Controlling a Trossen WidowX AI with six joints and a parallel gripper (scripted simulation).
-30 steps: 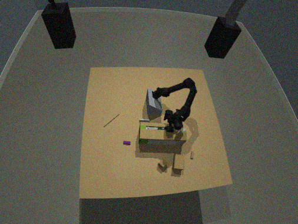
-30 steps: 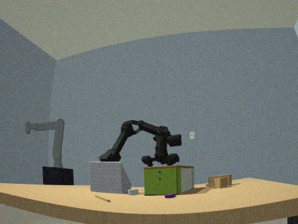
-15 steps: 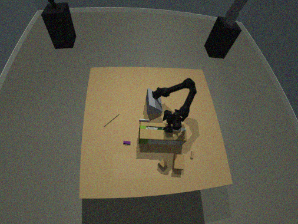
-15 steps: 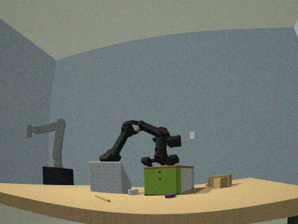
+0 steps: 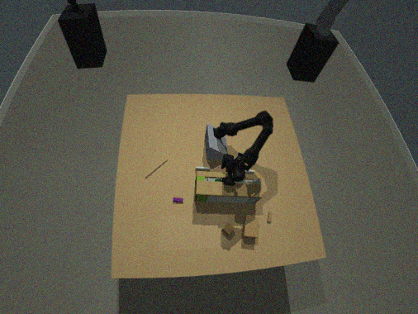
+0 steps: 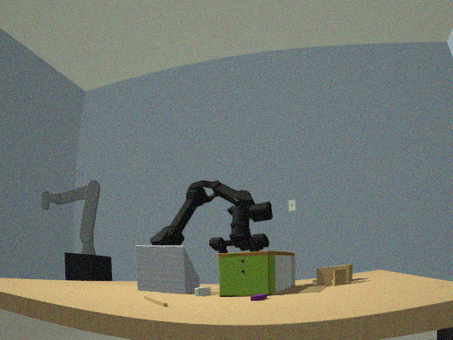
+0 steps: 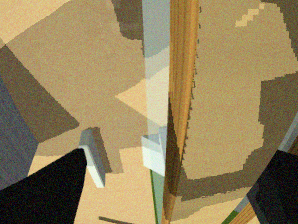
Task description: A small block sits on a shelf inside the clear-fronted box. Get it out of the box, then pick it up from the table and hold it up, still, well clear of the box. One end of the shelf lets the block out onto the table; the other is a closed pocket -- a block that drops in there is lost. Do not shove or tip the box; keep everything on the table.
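Right now my gripper tip is 4 cm short of the green block and 3 cm to the left of it. From my gripper tip the other things lie so: box: 4 cm to the left, 4 cm ahead, 3 cm below; then thin stick: 40 cm to the right, 10 cm behind, 9 cm below.
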